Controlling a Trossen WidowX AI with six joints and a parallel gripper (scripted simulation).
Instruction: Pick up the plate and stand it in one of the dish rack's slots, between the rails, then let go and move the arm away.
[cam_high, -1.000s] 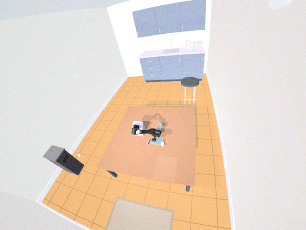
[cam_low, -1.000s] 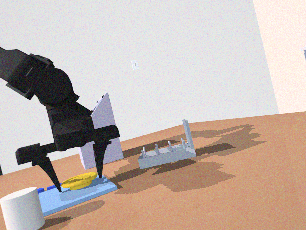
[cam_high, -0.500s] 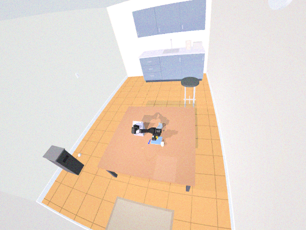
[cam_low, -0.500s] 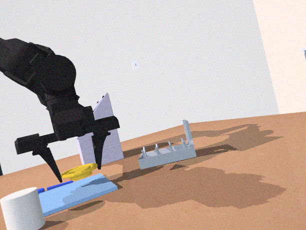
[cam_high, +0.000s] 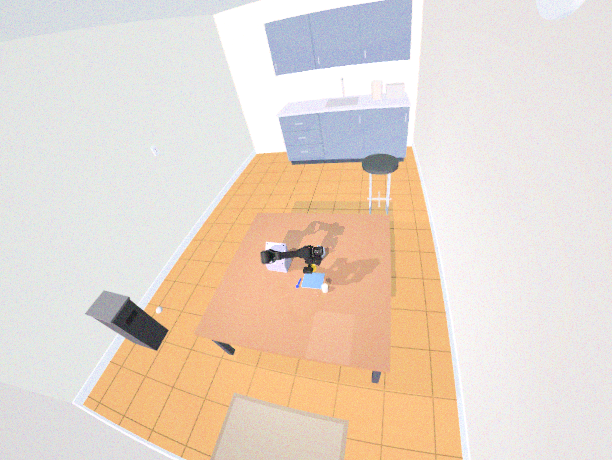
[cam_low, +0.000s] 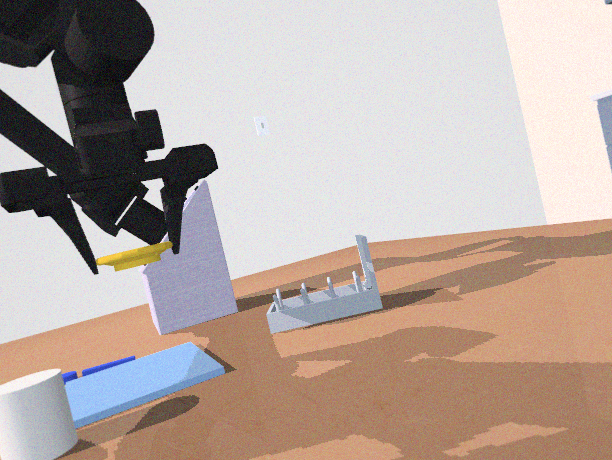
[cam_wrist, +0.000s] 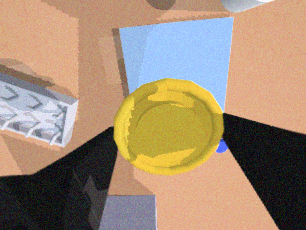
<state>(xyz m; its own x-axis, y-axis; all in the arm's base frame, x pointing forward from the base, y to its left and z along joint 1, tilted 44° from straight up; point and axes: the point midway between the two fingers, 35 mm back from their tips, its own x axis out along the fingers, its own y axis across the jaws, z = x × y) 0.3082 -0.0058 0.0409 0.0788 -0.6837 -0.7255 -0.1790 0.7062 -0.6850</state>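
My gripper tip is 18 cm to the right of the grey dish rack, 9 cm above it and 4 cm past it. From my gripper tip the other things lie so: light blue board (11 cm below, 2 cm to the right); yellow plate (1 cm above); white cup (11 cm ahead, 8 cm to the right, 8 cm below).
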